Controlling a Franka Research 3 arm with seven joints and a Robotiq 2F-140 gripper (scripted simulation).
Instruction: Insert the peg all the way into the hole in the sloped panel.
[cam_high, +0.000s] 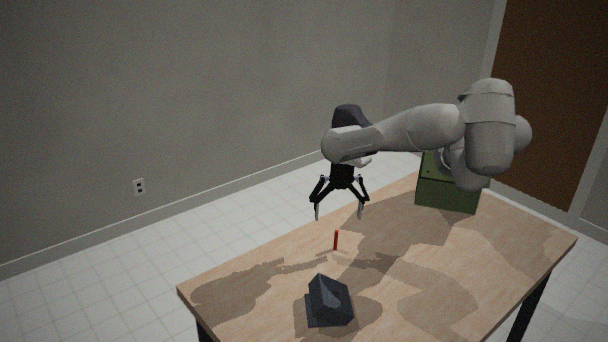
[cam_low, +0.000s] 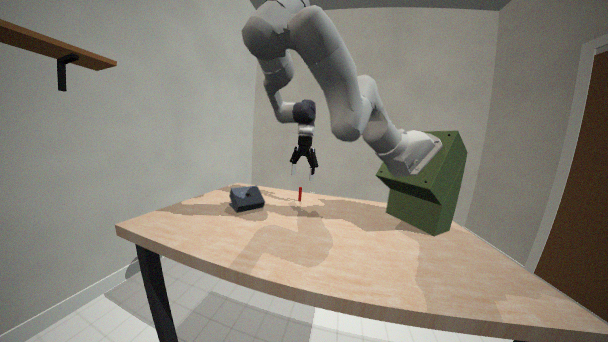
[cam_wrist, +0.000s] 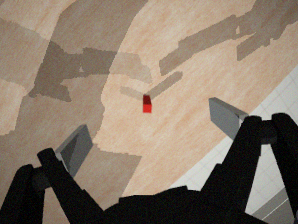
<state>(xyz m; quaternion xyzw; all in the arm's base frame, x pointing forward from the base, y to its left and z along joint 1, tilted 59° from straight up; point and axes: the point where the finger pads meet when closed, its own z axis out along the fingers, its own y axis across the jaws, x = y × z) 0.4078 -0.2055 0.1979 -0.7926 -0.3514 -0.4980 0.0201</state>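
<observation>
The peg is 10 cm below my hand.
</observation>
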